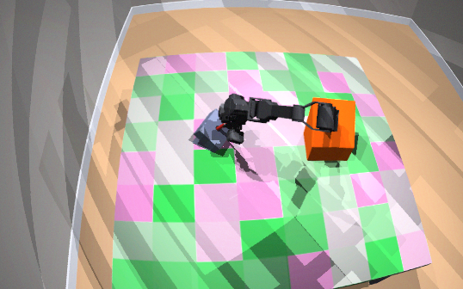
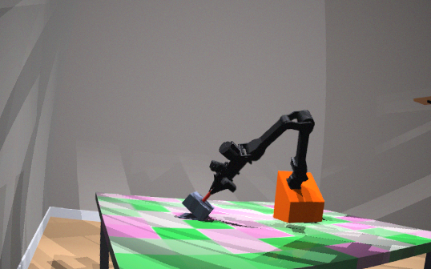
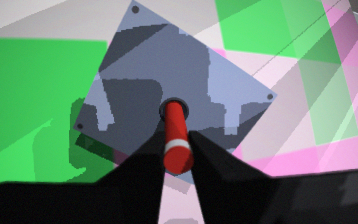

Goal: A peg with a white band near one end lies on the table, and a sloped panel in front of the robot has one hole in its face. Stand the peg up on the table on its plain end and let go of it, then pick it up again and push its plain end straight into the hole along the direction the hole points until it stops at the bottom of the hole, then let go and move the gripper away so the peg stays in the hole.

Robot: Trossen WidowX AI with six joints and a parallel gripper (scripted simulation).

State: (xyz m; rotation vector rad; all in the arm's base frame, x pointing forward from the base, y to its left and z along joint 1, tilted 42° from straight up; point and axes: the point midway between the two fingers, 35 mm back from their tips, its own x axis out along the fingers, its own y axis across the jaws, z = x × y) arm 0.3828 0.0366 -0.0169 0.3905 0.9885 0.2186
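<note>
Now: gripper tip 60 mm above the grey-blue sloped panel, 40 mm short of it and 20 mm to the left of it. The rest, counted from my gripper tip: red peg right at my gripper tip.
</note>
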